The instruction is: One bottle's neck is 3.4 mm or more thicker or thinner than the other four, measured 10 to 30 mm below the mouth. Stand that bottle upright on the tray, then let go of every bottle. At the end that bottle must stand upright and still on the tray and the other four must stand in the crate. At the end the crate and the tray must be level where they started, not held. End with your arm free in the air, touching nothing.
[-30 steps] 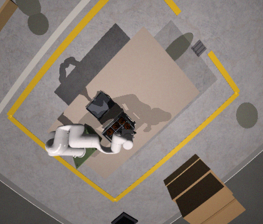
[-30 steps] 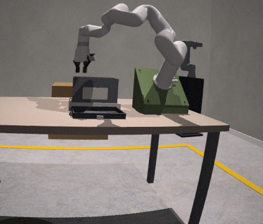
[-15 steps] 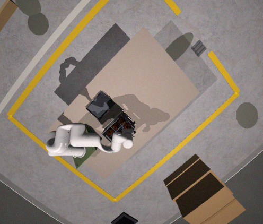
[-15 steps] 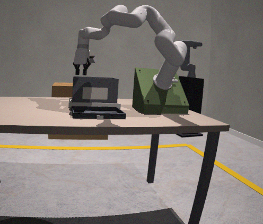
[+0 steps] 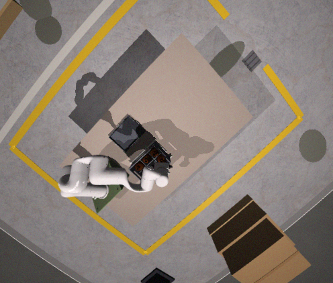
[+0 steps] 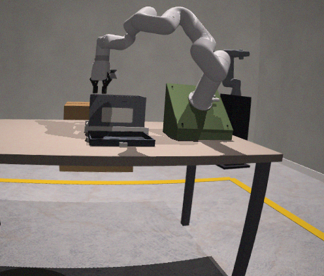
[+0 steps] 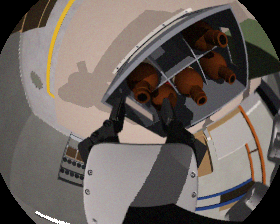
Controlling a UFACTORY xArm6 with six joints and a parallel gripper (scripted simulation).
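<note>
Right now my hand is 80 mm past the dark crate, 50 mm to the right of it and 110 mm above it. Also, from my hand: glass bottle: 170 mm behind, 10 mm to the left, 110 mm below; flat dark tray: 50 mm behind, 340 mm to the left, 190 mm below.
</note>
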